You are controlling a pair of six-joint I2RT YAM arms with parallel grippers.
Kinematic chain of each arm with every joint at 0, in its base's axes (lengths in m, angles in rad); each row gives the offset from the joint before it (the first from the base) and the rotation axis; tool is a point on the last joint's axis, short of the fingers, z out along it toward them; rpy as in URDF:
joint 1: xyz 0 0 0.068 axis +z
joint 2: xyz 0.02 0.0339 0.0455 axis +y
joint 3: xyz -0.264 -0.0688 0 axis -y
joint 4: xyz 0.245 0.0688 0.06 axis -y
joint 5: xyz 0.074 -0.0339 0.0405 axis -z
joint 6: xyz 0.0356 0 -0.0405 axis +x
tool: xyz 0 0 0 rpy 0 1.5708 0
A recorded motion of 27 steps. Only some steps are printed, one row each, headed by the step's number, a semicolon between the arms.
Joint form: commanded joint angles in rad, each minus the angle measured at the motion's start. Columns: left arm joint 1, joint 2, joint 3, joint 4, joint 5, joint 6; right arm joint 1, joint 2, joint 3, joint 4, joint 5, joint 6.
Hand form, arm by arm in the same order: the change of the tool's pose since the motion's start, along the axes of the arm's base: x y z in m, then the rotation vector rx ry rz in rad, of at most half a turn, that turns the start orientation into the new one. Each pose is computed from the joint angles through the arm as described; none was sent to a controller.
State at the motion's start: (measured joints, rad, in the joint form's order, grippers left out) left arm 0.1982 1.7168 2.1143 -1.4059 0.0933 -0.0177; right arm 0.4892 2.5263 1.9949 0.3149 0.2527 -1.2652
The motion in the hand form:
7: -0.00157 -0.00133 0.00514 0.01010 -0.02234 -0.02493; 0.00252 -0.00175 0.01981 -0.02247 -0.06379 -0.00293
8: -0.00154 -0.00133 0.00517 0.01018 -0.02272 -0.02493; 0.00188 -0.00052 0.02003 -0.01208 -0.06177 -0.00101
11: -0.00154 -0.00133 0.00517 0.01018 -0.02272 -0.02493; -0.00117 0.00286 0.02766 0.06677 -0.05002 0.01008
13: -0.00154 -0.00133 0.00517 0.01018 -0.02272 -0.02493; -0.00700 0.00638 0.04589 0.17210 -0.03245 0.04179
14: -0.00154 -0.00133 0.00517 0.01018 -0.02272 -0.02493; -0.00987 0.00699 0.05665 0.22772 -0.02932 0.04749
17: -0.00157 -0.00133 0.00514 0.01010 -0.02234 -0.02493; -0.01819 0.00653 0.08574 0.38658 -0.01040 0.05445
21: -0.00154 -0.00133 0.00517 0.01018 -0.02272 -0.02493; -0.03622 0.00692 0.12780 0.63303 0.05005 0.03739
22: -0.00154 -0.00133 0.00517 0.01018 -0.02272 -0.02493; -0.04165 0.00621 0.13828 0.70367 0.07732 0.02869
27: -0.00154 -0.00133 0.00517 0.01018 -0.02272 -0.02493; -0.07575 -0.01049 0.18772 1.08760 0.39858 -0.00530
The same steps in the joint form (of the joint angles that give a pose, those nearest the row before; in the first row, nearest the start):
7: -0.0023 -0.0038 0.0145 0.0034 0.0076 0.0221; -0.0042 -0.0160 0.0255 0.0172 0.0080 -0.0507
8: -0.0023 -0.0038 0.0145 0.0038 0.0076 0.0221; -0.0019 -0.0164 0.0256 0.0171 0.0065 -0.0404
11: -0.0023 -0.0038 0.0145 0.0038 0.0076 0.0221; 0.0046 -0.0313 0.0256 0.0103 -0.0118 0.0347
13: -0.0023 -0.0038 0.0145 0.0038 0.0076 0.0221; 0.0122 -0.0683 0.0255 -0.0130 -0.0530 0.1320
14: -0.0023 -0.0038 0.0145 0.0038 0.0076 0.0221; 0.0149 -0.0889 0.0256 -0.0198 -0.0637 0.1823
17: -0.0023 -0.0038 0.0145 0.0034 0.0076 0.0221; 0.0198 -0.1465 0.0256 -0.0458 -0.0862 0.3319
21: -0.0023 -0.0038 0.0145 0.0038 0.0076 0.0221; 0.0362 -0.2380 0.0260 -0.1171 -0.0870 0.5825
22: -0.0023 -0.0038 0.0145 0.0038 0.0076 0.0221; 0.0401 -0.2636 0.0259 -0.1457 -0.0873 0.6592
27: -0.0023 -0.0038 0.0145 0.0038 0.0076 0.0221; 0.0362 -0.4193 0.0259 -0.4238 -0.2216 1.1368

